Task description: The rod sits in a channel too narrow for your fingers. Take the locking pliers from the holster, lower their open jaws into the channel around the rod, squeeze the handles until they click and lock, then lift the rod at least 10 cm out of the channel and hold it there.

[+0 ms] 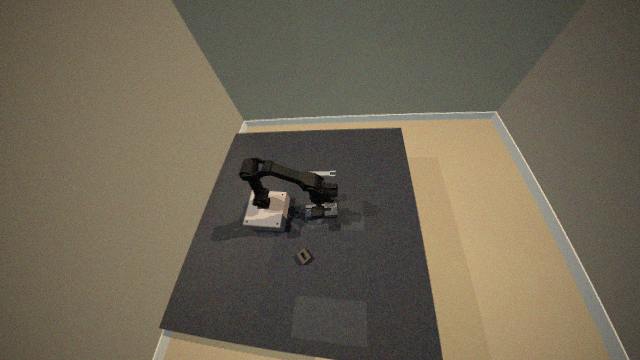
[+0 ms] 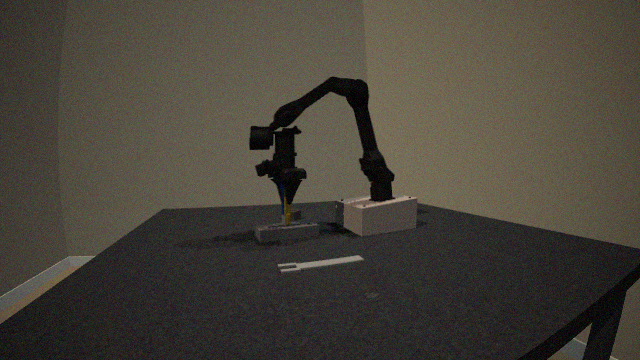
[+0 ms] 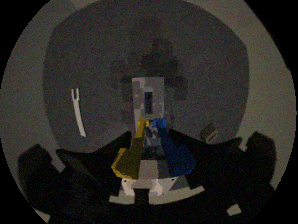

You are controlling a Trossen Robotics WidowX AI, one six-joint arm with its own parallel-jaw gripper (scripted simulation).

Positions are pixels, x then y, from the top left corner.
Scene:
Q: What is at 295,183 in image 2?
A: My gripper.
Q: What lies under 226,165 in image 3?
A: My gripper.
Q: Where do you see a grey channel block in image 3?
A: At 154,85

